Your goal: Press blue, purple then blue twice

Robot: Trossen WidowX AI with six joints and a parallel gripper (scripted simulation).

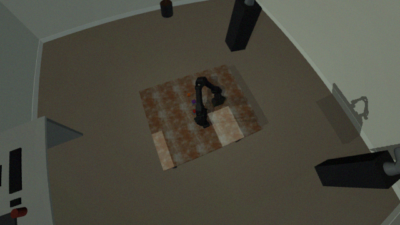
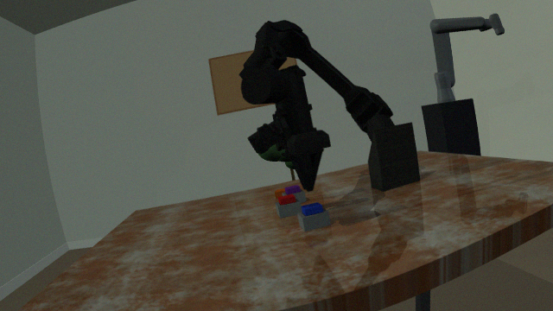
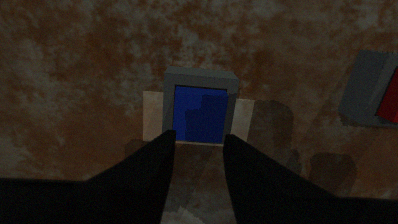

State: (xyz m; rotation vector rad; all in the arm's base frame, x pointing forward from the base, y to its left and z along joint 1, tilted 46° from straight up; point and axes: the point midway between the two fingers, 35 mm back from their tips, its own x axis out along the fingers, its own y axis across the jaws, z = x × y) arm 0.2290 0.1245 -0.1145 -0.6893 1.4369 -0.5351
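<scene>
Right now the blue button is 40 mm below my gripper tip. The rest, counted from my gripper tip: red button: 30 mm ahead, 140 mm to the right, 40 mm below; then purple button: 10 mm ahead, 240 mm to the right, 40 mm below.
</scene>
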